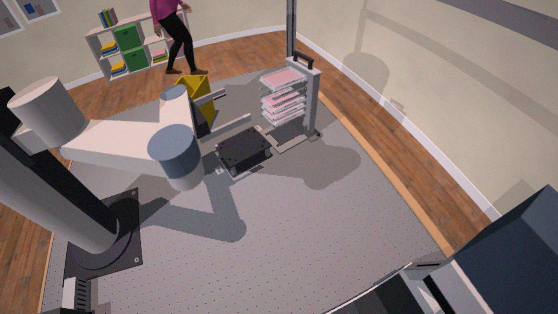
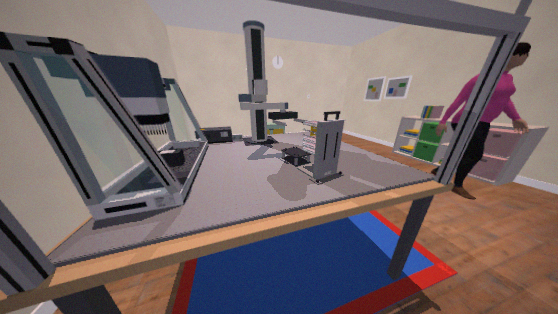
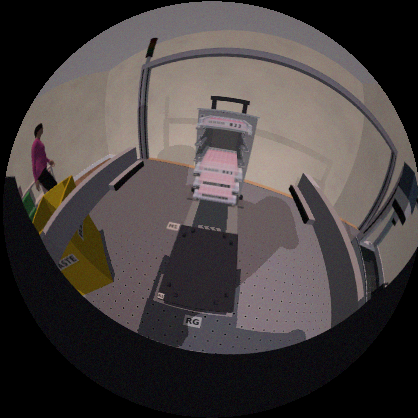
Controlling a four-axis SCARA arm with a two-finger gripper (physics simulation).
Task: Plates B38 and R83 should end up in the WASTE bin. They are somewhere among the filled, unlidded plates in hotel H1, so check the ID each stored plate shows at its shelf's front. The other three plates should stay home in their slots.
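Places are measured from the arm's base along level axes (x up, y right, z ahead), in millimetres.
Where they show: gripper, fingertip midpoint: [image 1: 236,102] [image 2: 297,123] [image 3: 215,161]; arm's base at its link origin: [image 1: 104,235] [image 2: 259,141].
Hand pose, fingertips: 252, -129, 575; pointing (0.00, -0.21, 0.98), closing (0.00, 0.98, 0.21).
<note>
Things, the pixels of their top centre, and the offset from my fingertips, as dx, dy, dz.
- yellow WASTE bin at its top centre: [image 3: 46,204] [image 1: 186,85] -39, -264, -140
- frame post at its top centre: [image 3: 145,68] +328, -576, +449
Hotel H1 [image 1: 312,102] [image 2: 327,150] [image 3: 253,137] stands upright beyond the black stand. Its top plate [image 1: 282,78] [image 3: 224,123] is pink-filled; its blurred ID looks like B33. Below a gap sit several pink-filled plates; the upper one [image 3: 218,161] has a blurred ID like B83 or R83. The IDs of the lower plates [image 3: 216,192] are not readable. My gripper [image 1: 238,104] [image 3: 215,161] is open and empty, facing the hotel's front from a distance, with the fingers wide on either side. The yellow WASTE bin [image 1: 201,84] [image 3: 91,267] is left of the gripper; its inside floor is hidden.
The low black stand [image 1: 243,147] [image 2: 295,154] [image 3: 202,267], by the RG label, lies between arm and hotel. A framed machine [image 2: 135,195] stands on the table's far side from the bin. A frame post [image 1: 291,30] [image 3: 143,110] rises behind the hotel. A person [image 1: 177,35] [image 2: 492,100] [image 3: 40,155] is beyond the table.
</note>
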